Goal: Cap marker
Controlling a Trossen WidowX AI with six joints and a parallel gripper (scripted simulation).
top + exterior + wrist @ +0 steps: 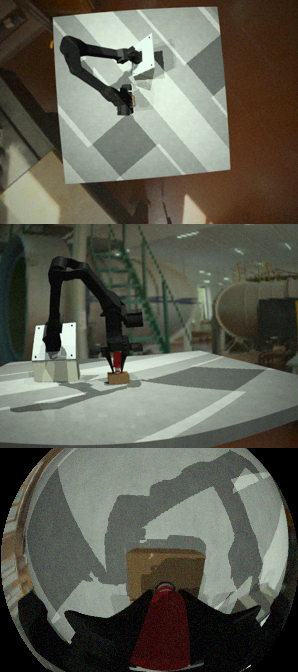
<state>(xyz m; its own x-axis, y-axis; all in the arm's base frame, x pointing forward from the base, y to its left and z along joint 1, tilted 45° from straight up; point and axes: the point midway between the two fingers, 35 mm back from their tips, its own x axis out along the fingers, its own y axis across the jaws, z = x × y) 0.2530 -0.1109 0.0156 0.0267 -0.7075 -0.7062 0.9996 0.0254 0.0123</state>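
My gripper tip is 50 mm below the red cap. From my gripper tip the other things lie so: brown holder block 20 mm below.
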